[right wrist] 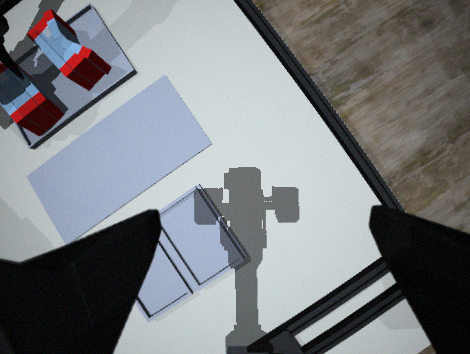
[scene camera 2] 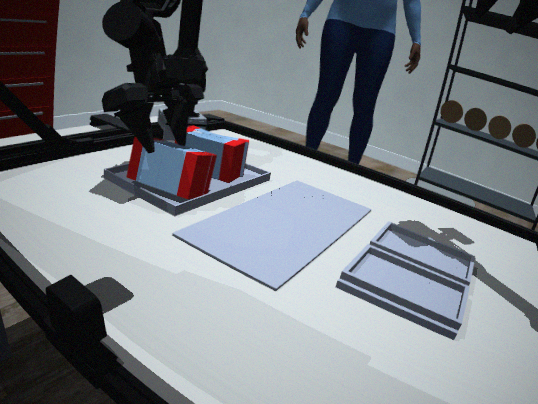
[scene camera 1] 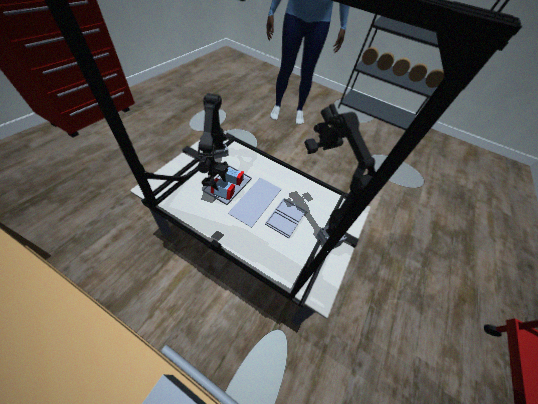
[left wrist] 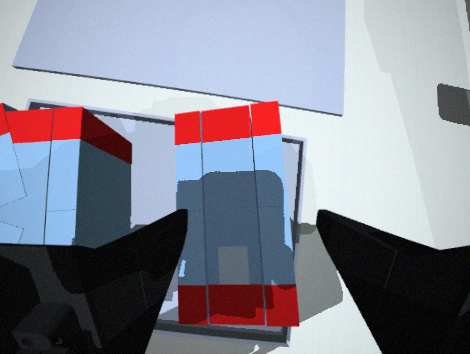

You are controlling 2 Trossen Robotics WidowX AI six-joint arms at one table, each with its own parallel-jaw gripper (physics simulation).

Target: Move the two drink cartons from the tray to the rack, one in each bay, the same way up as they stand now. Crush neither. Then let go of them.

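Frame: origin at the left arm's base, x ahead, y left, z up, level; metres.
Where they show: left gripper, fingertip midpoint: (right wrist: 7, 93) (scene camera 2: 167, 149) (scene camera 1: 221, 186) (left wrist: 252, 216); right gripper, fingertip midpoint: (right wrist: 264, 218) (scene camera 2: 493, 25) (scene camera 1: 315, 151); left arm's base, origin of the base link: (scene camera 1: 218, 146).
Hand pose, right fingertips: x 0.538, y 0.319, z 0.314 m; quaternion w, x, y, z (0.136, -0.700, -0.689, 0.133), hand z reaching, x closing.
Note:
Each offset is from my right fingertips to the top centre of the thing. Level surfaces: height alone.
Two blue cartons with red ends stand side by side on the tray @(dx -0.246, dy -0.365, dz -0.354 m) (scene camera 1: 227, 202) (scene camera 2: 176, 208) (right wrist: 84, 109). My left gripper (scene camera 2: 166, 147) (left wrist: 252, 216) is open around the top of the nearer carton @(dx -0.194, dy -0.416, dz -0.288 m) (scene camera 2: 162, 167) (scene camera 1: 223, 190) (left wrist: 227, 155), one finger on each side. One finger is in the gap beside the other carton @(dx -0.275, dy -0.324, dz -0.296 m) (scene camera 2: 207, 142) (left wrist: 62, 170) (right wrist: 65, 47). The two-bay rack @(dx +0.101, dy -0.147, dz -0.350 m) (scene camera 1: 285, 216) (scene camera 2: 400, 307) (right wrist: 179, 263) holds no carton. My right gripper (right wrist: 264, 218) is open and empty, high above the table by the rack; in scene camera 1 its fingers are small.
A thin flat mat @(dz -0.366 m) (scene camera 1: 256, 202) (scene camera 2: 275, 235) (left wrist: 200, 45) (right wrist: 120, 155) lies between tray and rack. Dark frame rails edge the table, and black frame posts rise around it. A small black block (scene camera 2: 77, 305) is on the front rail. A person (scene camera 1: 305, 50) stands behind the table.

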